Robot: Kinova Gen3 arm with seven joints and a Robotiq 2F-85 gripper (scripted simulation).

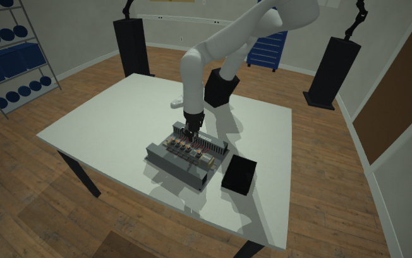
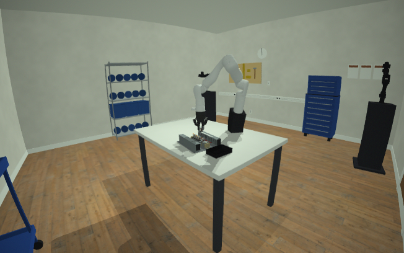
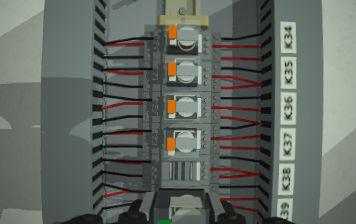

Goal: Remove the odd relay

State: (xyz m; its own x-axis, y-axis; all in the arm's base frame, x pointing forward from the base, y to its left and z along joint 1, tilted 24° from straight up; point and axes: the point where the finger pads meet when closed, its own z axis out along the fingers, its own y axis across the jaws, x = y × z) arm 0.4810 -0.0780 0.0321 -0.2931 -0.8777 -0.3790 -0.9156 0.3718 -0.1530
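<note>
The black parts tray lies 220 mm to the left of my hand, 120 mm below it and 50 mm ahead of it. The rest, counted from my hand: grey relay panel (110 mm below, 30 mm to the right, 10 mm behind); relay (10 mm below).
</note>
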